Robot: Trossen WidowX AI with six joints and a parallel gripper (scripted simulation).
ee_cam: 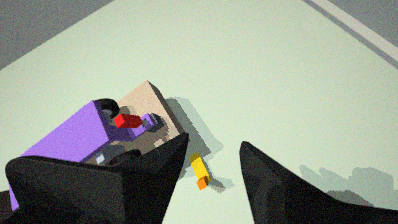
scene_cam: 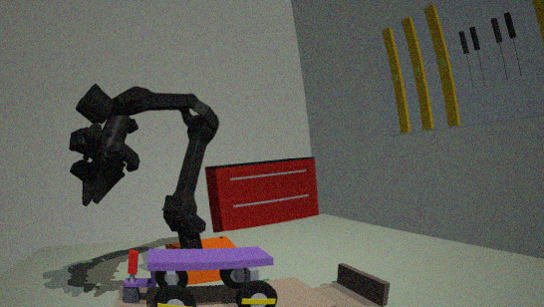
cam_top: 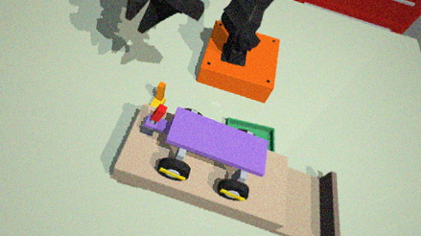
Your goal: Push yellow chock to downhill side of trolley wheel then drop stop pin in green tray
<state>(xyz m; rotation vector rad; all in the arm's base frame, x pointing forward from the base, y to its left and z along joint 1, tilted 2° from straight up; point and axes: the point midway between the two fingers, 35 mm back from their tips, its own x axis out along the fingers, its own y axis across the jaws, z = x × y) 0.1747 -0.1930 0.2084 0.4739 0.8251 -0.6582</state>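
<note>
The yellow chock is 210 mm below my gripper tip, 50 mm to the left of it and 10 mm behind it. From my gripper tip the other things lie so: trolley 190 mm to the left, 130 mm ahead, 120 mm below; then dark end wall 460 mm to the left, 200 mm below, 150 mm ahead; then red-headed stop pin 110 mm ahead, 100 mm below, 70 mm to the left.
</note>
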